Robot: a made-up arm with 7 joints. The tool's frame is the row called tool.
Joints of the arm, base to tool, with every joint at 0 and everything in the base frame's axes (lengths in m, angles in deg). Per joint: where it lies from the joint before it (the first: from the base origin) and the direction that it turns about. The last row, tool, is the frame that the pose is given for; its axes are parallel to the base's.
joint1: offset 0 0.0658 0 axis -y
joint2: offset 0 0.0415 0 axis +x
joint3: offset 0 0 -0.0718 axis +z
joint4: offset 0 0 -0.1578 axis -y
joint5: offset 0 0 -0.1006 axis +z
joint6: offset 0 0 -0.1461 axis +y
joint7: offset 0 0 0 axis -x
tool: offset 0 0 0
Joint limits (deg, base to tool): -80..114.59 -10..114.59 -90..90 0..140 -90..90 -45..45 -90..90
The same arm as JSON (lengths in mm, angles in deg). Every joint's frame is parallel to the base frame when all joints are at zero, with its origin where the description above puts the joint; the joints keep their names.
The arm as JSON. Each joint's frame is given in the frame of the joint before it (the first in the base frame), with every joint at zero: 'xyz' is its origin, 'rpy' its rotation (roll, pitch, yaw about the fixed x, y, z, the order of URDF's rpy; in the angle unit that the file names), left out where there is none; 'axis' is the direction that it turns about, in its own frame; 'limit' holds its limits. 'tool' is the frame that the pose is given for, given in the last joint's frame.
{"units": {"length": "mm", "angle": "deg"}, "joints": [
  {"name": "joint1", "type": "revolute", "origin": {"xyz": [0.0, 65.8, 0.0]}, "axis": [0.0, -1.0, 0.0], "limit": {"lower": -80.0, "upper": 114.59}},
  {"name": "joint2", "type": "revolute", "origin": {"xyz": [0.0, 41.5, 0.0]}, "axis": [1.0, 0.0, 0.0], "limit": {"lower": -10.0, "upper": 114.59}},
  {"name": "joint3", "type": "revolute", "origin": {"xyz": [0.0, 0.0, -71.8]}, "axis": [0.0, 0.0, 1.0], "limit": {"lower": -90.0, "upper": 90.0}},
  {"name": "joint4", "type": "revolute", "origin": {"xyz": [0.0, 0.0, -157.8]}, "axis": [0.0, -1.0, 0.0], "limit": {"lower": 0.0, "upper": 140.0}},
  {"name": "joint5", "type": "revolute", "origin": {"xyz": [0.0, 0.0, -100.6]}, "axis": [0.0, 0.0, 1.0], "limit": {"lower": -90.0, "upper": 90.0}},
  {"name": "joint6", "type": "revolute", "origin": {"xyz": [0.0, 0.0, -146.1]}, "axis": [0.0, 1.0, 0.0], "limit": {"lower": -45.0, "upper": 45.0}},
  {"name": "joint7", "type": "revolute", "origin": {"xyz": [0.0, 0.0, 0.0]}, "axis": [-1.0, 0.0, 0.0], "limit": {"lower": -90.0, "upper": 90.0}}
], "tool": {"origin": {"xyz": [0.0, 0.0, 0.0]}}}

